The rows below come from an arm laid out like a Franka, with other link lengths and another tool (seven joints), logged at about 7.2 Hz.
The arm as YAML. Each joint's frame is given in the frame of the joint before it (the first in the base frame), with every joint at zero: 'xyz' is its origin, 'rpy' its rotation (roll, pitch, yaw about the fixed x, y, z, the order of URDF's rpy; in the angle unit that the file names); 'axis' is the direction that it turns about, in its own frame. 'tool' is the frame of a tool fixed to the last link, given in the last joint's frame.
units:
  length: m
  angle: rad
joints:
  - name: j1
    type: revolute
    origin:
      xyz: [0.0, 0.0, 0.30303]
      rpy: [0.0, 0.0, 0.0]
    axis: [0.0, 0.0, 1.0]
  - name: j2
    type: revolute
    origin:
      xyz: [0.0, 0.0, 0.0]
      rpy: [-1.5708, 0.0, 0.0]
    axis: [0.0, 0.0, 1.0]
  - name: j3
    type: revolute
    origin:
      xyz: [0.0, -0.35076, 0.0]
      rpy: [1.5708, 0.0, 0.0]
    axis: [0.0, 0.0, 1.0]
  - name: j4
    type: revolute
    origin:
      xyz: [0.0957, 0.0, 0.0]
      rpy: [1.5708, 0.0, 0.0]
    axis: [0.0, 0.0, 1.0]
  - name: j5
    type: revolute
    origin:
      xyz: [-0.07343, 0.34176, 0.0]
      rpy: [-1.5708, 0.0, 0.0]
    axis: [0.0, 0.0, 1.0]
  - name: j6
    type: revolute
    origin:
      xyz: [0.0, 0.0, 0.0]
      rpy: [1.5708, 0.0, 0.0]
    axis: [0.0, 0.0, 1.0]
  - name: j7
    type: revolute
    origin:
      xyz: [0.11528, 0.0, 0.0]
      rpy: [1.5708, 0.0, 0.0]
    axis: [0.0, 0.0, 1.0]
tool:
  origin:
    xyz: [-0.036, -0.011, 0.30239]
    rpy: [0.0, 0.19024, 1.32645]
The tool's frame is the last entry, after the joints.
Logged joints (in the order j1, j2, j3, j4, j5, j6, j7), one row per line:
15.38, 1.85, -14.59, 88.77, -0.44, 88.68, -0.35
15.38, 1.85, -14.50, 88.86, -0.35, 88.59, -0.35
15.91, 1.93, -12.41, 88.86, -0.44, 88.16, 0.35
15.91, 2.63, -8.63, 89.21, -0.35, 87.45, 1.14
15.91, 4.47, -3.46, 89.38, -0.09, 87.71, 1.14
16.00, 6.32, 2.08, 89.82, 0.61, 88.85, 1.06
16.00, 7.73, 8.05, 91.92, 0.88, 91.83, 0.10
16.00, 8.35, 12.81, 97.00, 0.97, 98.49, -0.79
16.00, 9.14, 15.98, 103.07, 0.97, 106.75, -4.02
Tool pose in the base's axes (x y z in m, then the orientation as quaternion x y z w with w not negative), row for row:
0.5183, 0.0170, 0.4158, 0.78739, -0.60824, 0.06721, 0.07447
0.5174, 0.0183, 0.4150, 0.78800, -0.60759, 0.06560, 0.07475
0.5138, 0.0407, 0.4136, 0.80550, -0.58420, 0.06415, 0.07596
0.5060, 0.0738, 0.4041, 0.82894, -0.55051, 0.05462, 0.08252
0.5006, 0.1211, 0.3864, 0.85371, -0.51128, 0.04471, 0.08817
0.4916, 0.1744, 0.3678, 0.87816, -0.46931, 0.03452, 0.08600
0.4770, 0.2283, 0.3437, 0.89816, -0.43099, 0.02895, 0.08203
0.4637, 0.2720, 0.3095, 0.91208, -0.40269, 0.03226, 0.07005
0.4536, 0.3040, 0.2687, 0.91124, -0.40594, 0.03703, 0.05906
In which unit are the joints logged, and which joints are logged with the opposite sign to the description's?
The joints are logged in degrees. Opposite sign: j4, j7.
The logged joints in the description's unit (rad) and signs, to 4 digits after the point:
0.2684, 0.0323, -0.2546, -1.5493, -0.0077, 1.5478, 0.0061
0.2684, 0.0323, -0.2531, -1.5509, -0.0061, 1.5462, 0.0061
0.2777, 0.0337, -0.2166, -1.5509, -0.0077, 1.5387, -0.0061
0.2777, 0.0459, -0.1506, -1.5570, -0.0061, 1.5263, -0.0199
0.2777, 0.0780, -0.0604, -1.5600, -0.0016, 1.5308, -0.0199
0.2793, 0.1103, 0.0363, -1.5677, 0.0106, 1.5507, -0.0185
0.2793, 0.1349, 0.1405, -1.6043, 0.0154, 1.6027, -0.0017
0.2793, 0.1457, 0.2236, -1.6930, 0.0169, 1.7190, 0.0138
0.2793, 0.1595, 0.2789, -1.7989, 0.0169, 1.8631, 0.0702

